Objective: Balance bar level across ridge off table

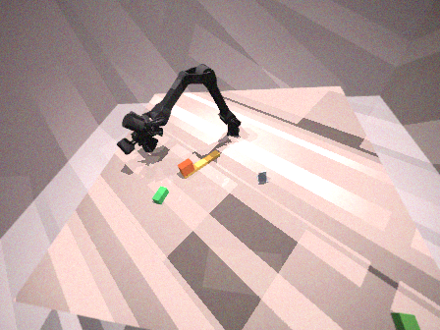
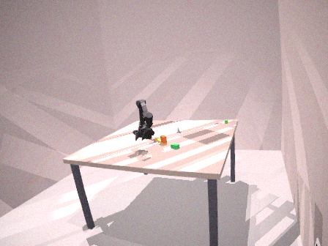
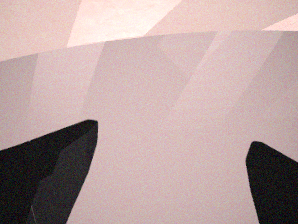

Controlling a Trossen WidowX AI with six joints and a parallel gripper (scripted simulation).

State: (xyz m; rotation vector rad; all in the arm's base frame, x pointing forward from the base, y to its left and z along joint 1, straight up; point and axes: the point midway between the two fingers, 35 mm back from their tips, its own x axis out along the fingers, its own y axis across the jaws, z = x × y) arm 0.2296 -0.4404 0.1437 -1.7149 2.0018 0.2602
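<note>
The grey piece lies 63 cm to the left of my gripper tip, 13 cm below it and 8 cm ahead of it.
</note>
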